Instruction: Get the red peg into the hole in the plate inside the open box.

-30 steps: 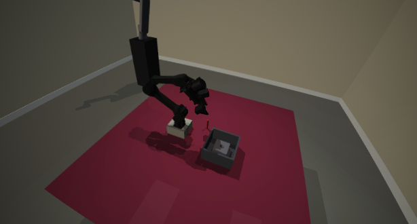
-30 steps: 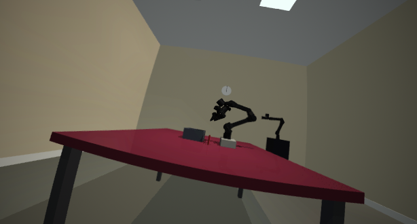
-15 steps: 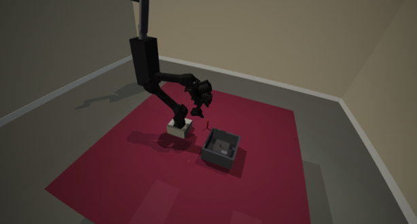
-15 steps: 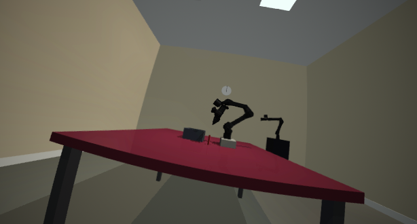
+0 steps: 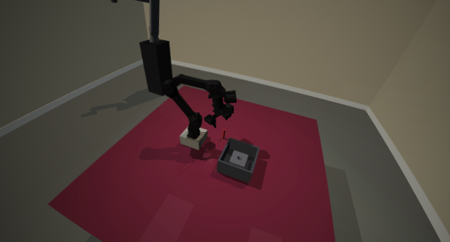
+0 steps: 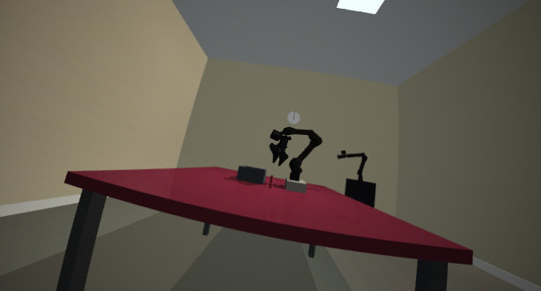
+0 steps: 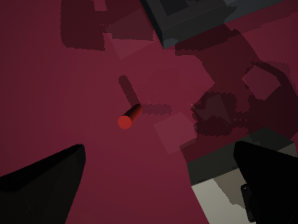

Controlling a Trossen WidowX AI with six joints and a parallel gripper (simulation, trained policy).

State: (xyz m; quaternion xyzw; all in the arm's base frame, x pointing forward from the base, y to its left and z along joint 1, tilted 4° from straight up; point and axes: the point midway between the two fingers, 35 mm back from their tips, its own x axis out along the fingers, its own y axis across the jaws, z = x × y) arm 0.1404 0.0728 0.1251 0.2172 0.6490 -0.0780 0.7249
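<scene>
Now: the red peg 10 mm ahead of my gripper tip, 40 mm to the left of it and 110 mm below it. Also, from my gripper tip: grey box: 170 mm ahead, 120 mm to the right, 130 mm below; light grey plate: 170 mm ahead, 120 mm to the right, 110 mm below.
</scene>
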